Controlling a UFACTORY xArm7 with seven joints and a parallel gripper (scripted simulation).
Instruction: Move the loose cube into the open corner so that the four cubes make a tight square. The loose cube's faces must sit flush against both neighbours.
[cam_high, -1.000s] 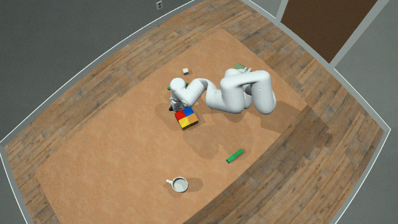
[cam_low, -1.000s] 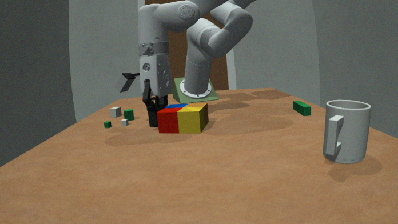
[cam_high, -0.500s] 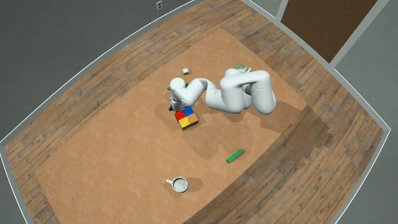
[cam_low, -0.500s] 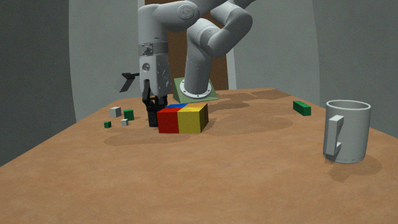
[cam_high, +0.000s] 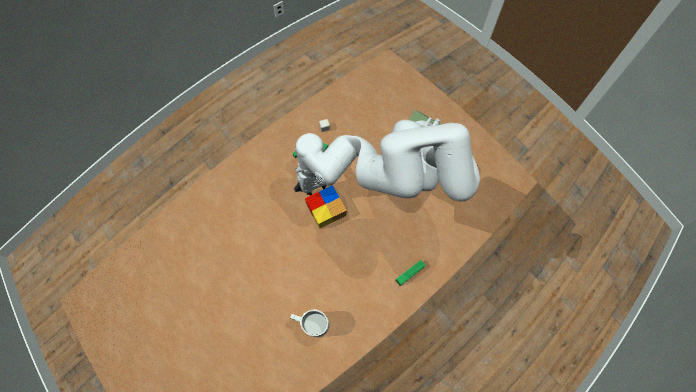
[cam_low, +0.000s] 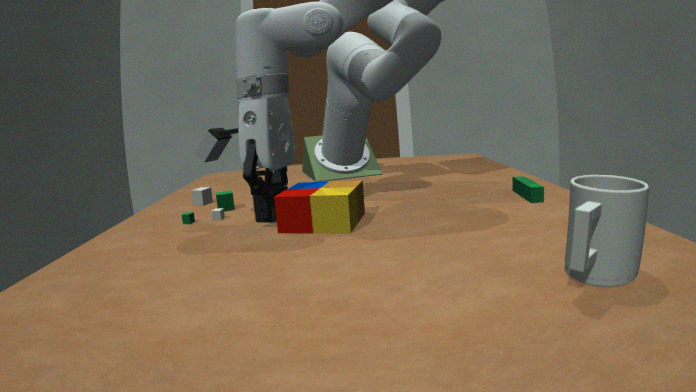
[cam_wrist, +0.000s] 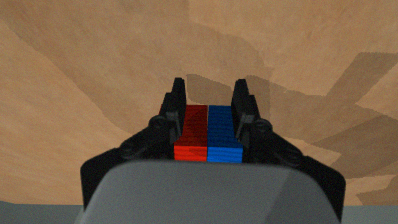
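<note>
The red cube is 4 cm ahead of my hand and 4 cm to the left of it. Round my hand: yellow cube (6 cm ahead, 8 cm to the left); then orange cube (1 cm ahead, 10 cm to the left); then blue cube (1 cm behind, 6 cm to the left).
</note>
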